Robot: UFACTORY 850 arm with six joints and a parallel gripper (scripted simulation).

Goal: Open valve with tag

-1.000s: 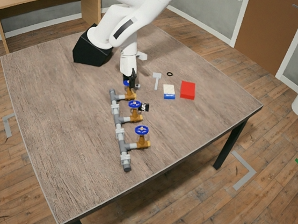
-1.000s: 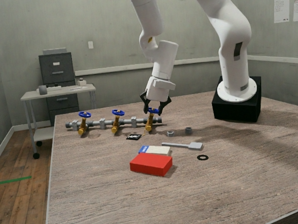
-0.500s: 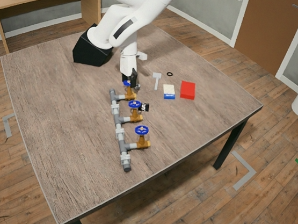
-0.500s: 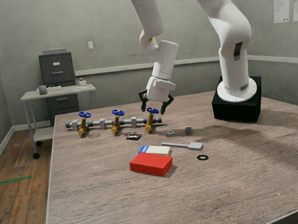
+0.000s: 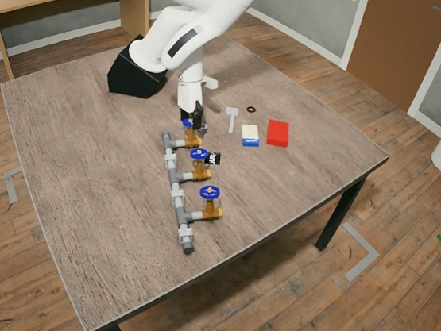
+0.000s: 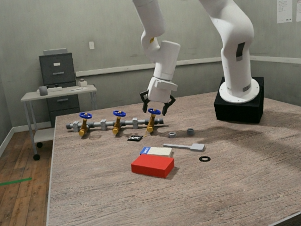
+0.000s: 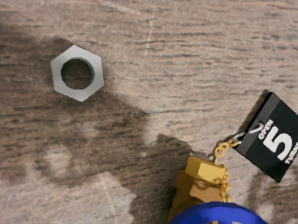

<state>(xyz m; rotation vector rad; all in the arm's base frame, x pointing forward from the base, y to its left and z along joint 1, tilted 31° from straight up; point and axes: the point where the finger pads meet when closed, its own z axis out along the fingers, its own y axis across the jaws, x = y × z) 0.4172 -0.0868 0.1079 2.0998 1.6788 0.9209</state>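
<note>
Right now the grey hex nut is 90 mm to the left of my hand, 90 mm below it and 50 mm behind it. From my hand the other things lie so: grey cap: 130 mm behind, 100 mm below, 90 mm to the left; grey t-shaped tool: 230 mm to the left, 100 mm below, 50 mm behind; black tag: 100 mm below, 100 mm ahead, 40 mm to the left.
</note>
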